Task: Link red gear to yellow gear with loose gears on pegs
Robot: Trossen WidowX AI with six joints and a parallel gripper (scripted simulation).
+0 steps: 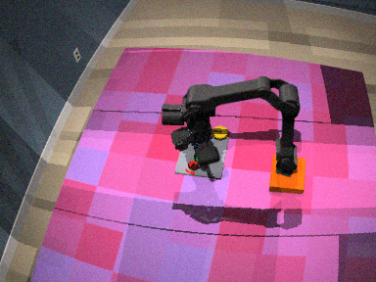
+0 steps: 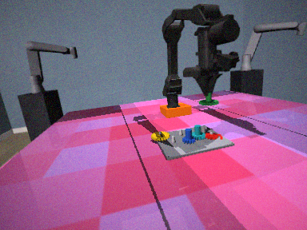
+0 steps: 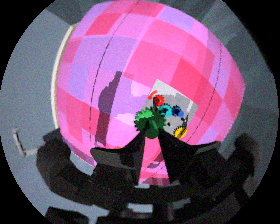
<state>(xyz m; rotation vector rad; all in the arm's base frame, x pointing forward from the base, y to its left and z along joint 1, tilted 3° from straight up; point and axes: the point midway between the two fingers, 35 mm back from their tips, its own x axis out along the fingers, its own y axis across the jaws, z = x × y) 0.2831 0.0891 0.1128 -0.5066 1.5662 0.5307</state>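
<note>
The blue gear lies 6 cm ahead of my gripper tip, 9 cm to the right of it and 11 cm below it. The rest, counted from my gripper tip: red gear 5 cm ahead, 1 cm to the right, 12 cm below; then green gear 1 cm below; then teal gear 4 cm ahead, 5 cm to the right, 11 cm below.
</note>
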